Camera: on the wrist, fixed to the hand. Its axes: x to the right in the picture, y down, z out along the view.
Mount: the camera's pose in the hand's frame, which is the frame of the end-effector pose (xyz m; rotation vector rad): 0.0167 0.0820 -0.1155 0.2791 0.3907 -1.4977
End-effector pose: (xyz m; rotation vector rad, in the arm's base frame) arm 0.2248 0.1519 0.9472 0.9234 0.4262 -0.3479
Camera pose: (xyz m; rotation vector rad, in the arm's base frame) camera 0.2537 0.2909 0.9341 0.7849 1.4393 -1.6265
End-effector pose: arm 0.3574 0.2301 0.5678 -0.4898 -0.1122 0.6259
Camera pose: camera 0.3554 0.2505 0.4267 -0.1441 0.0018 -0.9128
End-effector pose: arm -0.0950 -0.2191 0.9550 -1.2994 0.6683 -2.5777
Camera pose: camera -0.2005 -0.2614 0.8689 0.7151 0.5521 1.8749
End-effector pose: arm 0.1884 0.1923 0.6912 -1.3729 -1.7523 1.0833
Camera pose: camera 0.3203 0.2418 0.6691 0.1094 -1.6001 0.1423
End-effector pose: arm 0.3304 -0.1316 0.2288 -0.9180 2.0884 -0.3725
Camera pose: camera 0.1946 -0.0925 0.2483 -2.1981 1.1669 -1.6208
